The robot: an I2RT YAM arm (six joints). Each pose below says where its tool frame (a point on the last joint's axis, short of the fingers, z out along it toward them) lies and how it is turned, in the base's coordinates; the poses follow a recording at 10 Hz.
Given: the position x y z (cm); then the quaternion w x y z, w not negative.
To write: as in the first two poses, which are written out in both.
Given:
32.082 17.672 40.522 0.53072 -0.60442 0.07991 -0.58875
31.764 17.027 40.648 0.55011 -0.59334 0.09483 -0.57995
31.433 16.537 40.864 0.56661 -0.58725 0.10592 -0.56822
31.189 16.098 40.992 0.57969 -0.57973 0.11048 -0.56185
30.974 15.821 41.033 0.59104 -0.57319 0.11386 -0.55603
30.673 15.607 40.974 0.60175 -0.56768 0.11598 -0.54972
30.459 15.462 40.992 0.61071 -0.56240 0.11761 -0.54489
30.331 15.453 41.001 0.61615 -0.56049 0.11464 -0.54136
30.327 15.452 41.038 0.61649 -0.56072 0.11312 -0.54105
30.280 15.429 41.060 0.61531 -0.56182 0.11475 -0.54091
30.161 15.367 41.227 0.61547 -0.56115 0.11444 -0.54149
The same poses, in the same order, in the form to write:
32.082 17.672 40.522 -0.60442 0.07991 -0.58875 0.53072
31.764 17.027 40.648 -0.59334 0.09483 -0.57995 0.55011
31.433 16.537 40.864 -0.58725 0.10592 -0.56822 0.56661
31.189 16.098 40.992 -0.57973 0.11048 -0.56185 0.57969
30.974 15.821 41.033 -0.57319 0.11386 -0.55603 0.59104
30.673 15.607 40.974 -0.56768 0.11598 -0.54972 0.60175
30.459 15.462 40.992 -0.56240 0.11761 -0.54489 0.61071
30.331 15.453 41.001 -0.56049 0.11464 -0.54136 0.61615
30.327 15.452 41.038 -0.56072 0.11312 -0.54105 0.61649
30.280 15.429 41.060 -0.56182 0.11475 -0.54091 0.61531
30.161 15.367 41.227 -0.56115 0.11444 -0.54149 0.61547

